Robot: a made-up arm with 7 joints.
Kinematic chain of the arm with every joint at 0, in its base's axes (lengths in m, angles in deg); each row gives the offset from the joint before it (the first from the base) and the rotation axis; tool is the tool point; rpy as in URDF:
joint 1: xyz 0 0 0.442 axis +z
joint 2: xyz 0 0 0 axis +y
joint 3: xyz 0 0 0.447 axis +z
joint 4: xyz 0.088 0 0 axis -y
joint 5: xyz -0.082 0 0.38 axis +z
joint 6: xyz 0 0 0 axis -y
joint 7: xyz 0.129 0 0 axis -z
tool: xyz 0 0 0 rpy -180 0 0
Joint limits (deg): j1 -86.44..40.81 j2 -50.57..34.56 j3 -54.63..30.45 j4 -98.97..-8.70 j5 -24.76..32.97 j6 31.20..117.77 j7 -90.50..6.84
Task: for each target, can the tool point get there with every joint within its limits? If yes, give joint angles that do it. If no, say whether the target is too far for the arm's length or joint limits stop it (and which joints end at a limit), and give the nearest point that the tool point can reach.
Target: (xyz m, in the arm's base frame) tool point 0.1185 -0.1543 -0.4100
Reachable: no: joint limits stop it (at a limit: joint 2, joint 4, joint 6) | nearest point 0.3840 -0.5000 0.4319 | short by 0.948 m
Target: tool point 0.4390 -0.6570 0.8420
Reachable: yes | joints -47.13 26.64 -13.59 -68.82 -0.24 90.01 -49.72
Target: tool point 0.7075 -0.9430 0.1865
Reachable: no: too far | nearest point 0.4579 -0.6104 0.4830 | short by 0.511 m
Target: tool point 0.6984 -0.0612 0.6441
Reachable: yes | joints 24.39 27.84 -39.36 -87.53 10.97 47.53 -9.65
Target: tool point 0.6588 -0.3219 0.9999
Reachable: yes | joints -25.77 23.12 -1.70 -52.71 23.65 78.87 -8.45
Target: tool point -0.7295 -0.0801 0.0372
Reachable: no: joint limits stop it (at a limit: joint 1, joint 2, joint 3, joint 4, joint 6) | nearest point -0.4190 -0.4573 0.5750 | short by 0.727 m
